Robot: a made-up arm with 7 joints. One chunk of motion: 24 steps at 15 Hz.
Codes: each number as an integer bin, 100 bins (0 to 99) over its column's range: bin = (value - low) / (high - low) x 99, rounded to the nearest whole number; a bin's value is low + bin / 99 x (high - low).
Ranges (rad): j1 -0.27..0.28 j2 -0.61..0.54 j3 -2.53..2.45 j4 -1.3..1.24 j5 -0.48..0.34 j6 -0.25..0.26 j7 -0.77..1
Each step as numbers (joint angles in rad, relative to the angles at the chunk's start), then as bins.
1 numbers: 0.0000 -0.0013 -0.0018 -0.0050 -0.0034 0.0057 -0.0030
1 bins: 49 52 50 50 58 50 43
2 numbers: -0.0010 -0.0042 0.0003 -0.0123 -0.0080 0.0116 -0.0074
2 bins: 48 52 50 50 57 51 43
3 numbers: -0.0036 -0.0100 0.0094 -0.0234 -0.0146 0.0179 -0.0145
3 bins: 48 52 50 50 56 52 42
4 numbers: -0.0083 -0.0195 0.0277 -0.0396 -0.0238 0.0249 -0.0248
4 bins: 47 51 51 49 55 53 42
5 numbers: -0.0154 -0.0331 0.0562 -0.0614 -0.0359 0.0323 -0.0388
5 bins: 46 50 51 48 54 55 41
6 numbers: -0.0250 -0.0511 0.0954 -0.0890 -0.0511 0.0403 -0.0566
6 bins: 44 48 52 47 52 56 40
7 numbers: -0.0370 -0.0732 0.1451 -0.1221 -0.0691 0.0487 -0.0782
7 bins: 42 46 53 46 50 58 39
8 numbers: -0.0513 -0.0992 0.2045 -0.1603 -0.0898 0.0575 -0.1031
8 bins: 39 44 54 44 47 60 37
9 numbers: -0.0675 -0.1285 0.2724 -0.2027 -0.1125 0.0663 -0.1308
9 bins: 36 41 56 43 44 61 36
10 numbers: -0.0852 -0.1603 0.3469 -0.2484 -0.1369 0.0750 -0.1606
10 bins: 33 39 57 41 41 63 34
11 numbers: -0.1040 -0.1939 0.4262 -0.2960 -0.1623 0.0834 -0.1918
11 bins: 30 36 59 39 38 65 32
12 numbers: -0.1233 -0.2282 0.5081 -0.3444 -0.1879 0.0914 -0.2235
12 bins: 26 33 60 37 35 66 31
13 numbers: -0.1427 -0.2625 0.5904 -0.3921 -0.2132 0.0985 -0.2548
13 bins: 23 30 62 35 32 68 29
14 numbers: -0.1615 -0.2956 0.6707 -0.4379 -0.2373 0.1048 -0.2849
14 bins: 20 27 64 34 29 69 27
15 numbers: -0.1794 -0.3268 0.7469 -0.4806 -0.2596 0.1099 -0.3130
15 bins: 16 24 65 32 27 70 26
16 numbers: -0.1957 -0.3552 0.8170 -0.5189 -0.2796 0.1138 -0.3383
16 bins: 13 22 67 30 24 71 24
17 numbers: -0.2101 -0.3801 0.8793 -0.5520 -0.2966 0.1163 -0.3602
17 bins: 11 20 68 29 22 71 23
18 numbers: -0.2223 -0.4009 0.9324 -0.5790 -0.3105 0.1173 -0.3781
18 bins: 9 18 69 28 20 71 22
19 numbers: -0.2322 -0.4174 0.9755 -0.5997 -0.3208 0.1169 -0.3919
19 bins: 7 17 70 27 19 71 21
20 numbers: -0.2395 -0.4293 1.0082 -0.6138 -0.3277 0.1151 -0.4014
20 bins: 5 16 70 27 18 71 21
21 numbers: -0.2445 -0.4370 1.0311 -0.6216 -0.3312 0.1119 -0.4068
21 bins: 5 15 71 26 18 70 20
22 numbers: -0.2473 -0.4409 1.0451 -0.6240 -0.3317 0.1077 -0.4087
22 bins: 4 15 71 26 18 69 20
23 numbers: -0.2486 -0.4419 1.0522 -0.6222 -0.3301 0.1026 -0.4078
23 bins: 4 14 71 26 18 68 20
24 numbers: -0.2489 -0.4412 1.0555 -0.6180 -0.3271 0.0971 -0.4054
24 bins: 4 15 71 27 18 67 20
